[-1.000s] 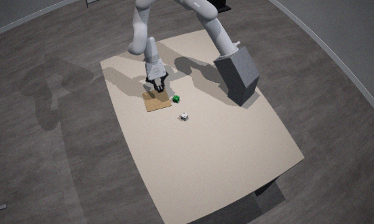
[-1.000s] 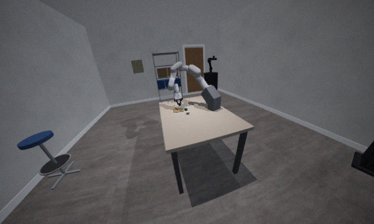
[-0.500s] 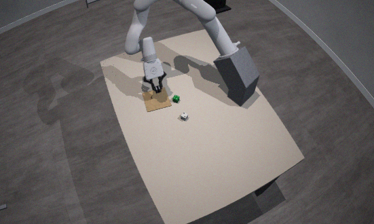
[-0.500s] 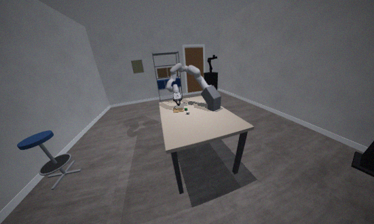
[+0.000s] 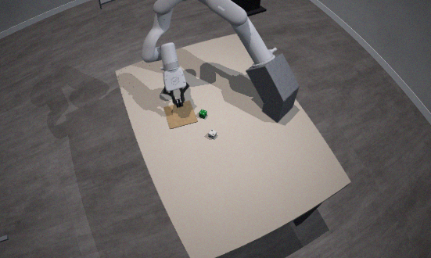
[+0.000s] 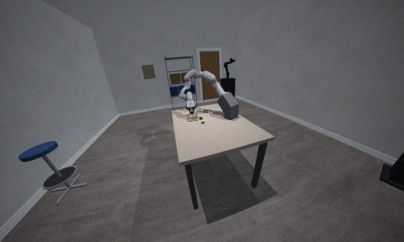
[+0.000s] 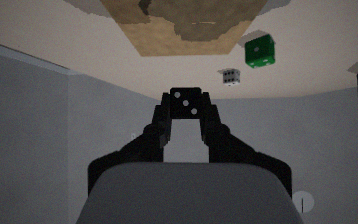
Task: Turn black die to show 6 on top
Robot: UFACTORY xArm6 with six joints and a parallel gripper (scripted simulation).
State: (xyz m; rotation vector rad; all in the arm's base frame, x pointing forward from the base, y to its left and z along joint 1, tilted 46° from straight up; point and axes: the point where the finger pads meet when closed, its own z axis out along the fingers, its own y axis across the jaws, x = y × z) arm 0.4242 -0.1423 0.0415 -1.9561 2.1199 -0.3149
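The black die lies 10 mm to the left of my hand and 10 mm below it. The rest, counted from my hand: green die 90 mm below, 80 mm to the left, 80 mm behind; then white die 200 mm to the left, 90 mm below, 50 mm behind.
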